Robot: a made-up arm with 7 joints.
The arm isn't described. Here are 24 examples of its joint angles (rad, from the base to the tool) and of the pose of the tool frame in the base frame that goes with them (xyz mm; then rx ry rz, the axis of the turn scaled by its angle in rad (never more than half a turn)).
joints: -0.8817 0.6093 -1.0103 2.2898 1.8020 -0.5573 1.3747
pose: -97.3 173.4 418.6 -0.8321 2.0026 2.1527
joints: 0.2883 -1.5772 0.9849 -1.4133 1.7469 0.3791 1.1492
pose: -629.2 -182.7 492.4 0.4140 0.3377 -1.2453
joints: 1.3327 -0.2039 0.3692 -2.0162 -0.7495 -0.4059 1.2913
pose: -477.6 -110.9 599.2 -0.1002 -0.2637 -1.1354
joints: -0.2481 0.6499 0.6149 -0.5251 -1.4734 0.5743 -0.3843
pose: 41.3 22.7 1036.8 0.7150 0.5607 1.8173
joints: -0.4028 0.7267 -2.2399 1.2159 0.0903 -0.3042 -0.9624
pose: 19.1 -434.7 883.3 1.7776 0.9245 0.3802
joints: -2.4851 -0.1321 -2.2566 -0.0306 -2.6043 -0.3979 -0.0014
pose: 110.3 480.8 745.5 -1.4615 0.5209 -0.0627
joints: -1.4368 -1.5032 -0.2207 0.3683 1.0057 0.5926 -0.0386
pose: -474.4 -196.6 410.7 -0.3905 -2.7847 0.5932
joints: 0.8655 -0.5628 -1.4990 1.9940 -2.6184 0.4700 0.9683
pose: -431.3 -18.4 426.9 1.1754 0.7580 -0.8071
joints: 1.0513 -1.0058 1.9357 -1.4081 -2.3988 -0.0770 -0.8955
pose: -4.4 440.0 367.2 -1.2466 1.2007 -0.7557
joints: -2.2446 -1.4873 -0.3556 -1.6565 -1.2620 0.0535 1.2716
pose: 58.1 329.5 785.6 -1.5186 0.7107 1.4102
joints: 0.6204 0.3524 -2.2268 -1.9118 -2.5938 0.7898 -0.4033
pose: -725.1 2.4 812.6 1.4590 -0.5982 -1.1406
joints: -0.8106 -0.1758 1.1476 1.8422 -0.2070 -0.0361 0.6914
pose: -489.9 366.8 1193.2 -0.6998 -0.1190 -2.0121
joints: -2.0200 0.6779 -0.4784 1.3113 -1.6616 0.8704 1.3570
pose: 240.2 -186.4 724.6 0.6190 -1.1280 0.3920
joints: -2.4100 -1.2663 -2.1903 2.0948 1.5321 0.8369 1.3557
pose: -224.1 285.1 359.3 -0.1518 2.0852 2.0100
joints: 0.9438 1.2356 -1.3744 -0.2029 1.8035 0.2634 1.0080
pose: -114.3 220.8 973.6 -1.8823 0.5168 -2.4093
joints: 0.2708 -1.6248 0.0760 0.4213 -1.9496 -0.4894 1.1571
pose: -316.8 460.6 369.7 -2.5580 -0.4570 1.2658
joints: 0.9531 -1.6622 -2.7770 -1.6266 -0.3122 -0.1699 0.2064
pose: -150.3 -235.2 681.8 0.2154 -1.9956 1.6682
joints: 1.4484 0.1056 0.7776 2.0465 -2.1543 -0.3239 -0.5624
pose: -605.7 178.9 688.6 1.7869 -0.2607 -2.3075
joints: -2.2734 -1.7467 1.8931 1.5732 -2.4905 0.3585 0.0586
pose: -459.0 240.1 703.5 -2.1648 -1.3508 0.3906
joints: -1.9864 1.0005 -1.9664 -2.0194 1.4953 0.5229 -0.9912
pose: -302.8 -111.9 310.7 0.4514 -1.8964 0.6284
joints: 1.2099 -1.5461 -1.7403 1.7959 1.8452 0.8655 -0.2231
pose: -130.3 -2.9 964.3 0.3174 0.1445 -0.2844
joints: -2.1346 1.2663 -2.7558 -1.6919 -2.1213 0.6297 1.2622
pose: 275.1 -227.5 757.9 1.5063 -1.3659 1.0466
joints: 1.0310 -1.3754 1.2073 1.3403 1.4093 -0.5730 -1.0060
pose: -400.4 -230.0 443.1 -0.1644 -0.9325 1.8261
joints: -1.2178 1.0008 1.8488 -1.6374 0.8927 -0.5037 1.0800
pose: -570.1 -115.4 740.3 -0.7936 -2.1765 -0.8576
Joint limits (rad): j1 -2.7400..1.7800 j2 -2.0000..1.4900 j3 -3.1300..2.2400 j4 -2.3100..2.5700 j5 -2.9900..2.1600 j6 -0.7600..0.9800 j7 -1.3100..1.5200
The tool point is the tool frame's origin. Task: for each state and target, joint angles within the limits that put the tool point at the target. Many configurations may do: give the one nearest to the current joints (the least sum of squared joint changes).
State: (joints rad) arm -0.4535 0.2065 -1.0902 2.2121 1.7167 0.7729 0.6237
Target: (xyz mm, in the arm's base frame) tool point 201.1 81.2 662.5
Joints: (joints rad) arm -0.0668 0.2771 -1.4720 2.2452 1.6121 0.8561 0.6891
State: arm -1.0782 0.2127 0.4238 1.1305 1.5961 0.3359 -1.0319
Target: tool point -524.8 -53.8 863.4
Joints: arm -1.2567 0.0981 0.6020 1.0747 1.8206 0.2966 -1.0637
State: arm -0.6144 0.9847 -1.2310 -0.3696 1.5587 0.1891 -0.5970
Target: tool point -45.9 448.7 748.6
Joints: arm -0.5353 0.9088 -0.8785 -0.2626 1.7664 0.1062 -0.6302
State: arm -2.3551 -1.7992 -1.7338 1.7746 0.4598 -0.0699 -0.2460
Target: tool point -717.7 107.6 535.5
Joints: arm -2.0919 -2.0000 -1.4080 1.9433 0.5433 -0.0514 -0.2382
